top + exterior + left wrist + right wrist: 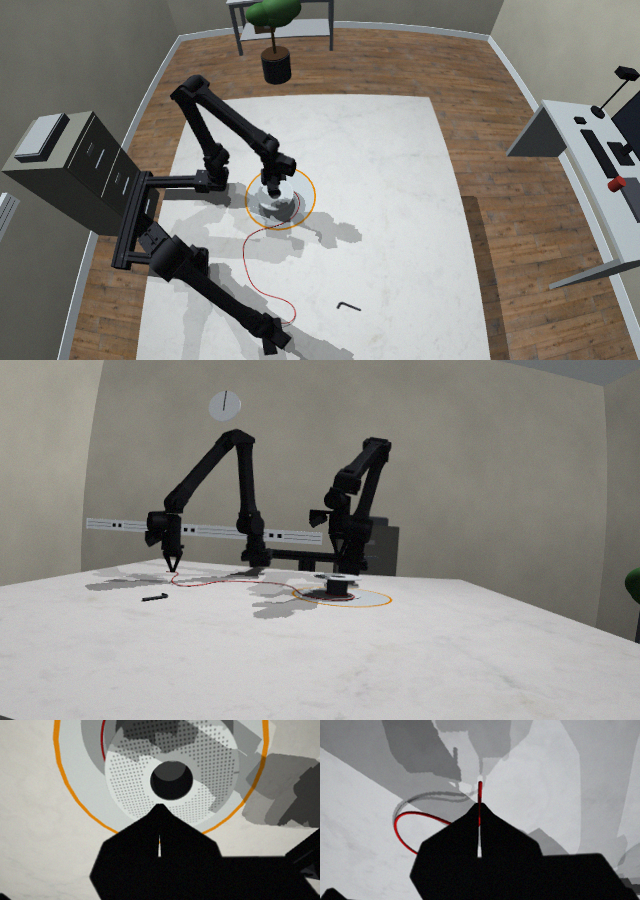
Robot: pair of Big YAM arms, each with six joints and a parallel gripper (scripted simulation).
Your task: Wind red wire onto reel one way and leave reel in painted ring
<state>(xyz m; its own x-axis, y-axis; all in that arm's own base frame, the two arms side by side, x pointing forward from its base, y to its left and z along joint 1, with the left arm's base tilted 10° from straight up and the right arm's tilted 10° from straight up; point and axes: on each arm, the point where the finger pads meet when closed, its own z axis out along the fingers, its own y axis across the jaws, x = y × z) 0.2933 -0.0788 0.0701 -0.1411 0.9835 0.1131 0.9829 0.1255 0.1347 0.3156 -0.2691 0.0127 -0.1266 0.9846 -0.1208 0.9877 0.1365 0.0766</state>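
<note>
My left gripper is now 20 mm past the reel and 110 mm above it. The rest, counted from my left hand: black hex key (330 mm ahead, 470 mm to the right, 140 mm below); then orange painted ring (10 mm behind, 20 mm to the left, 140 mm below).
</note>
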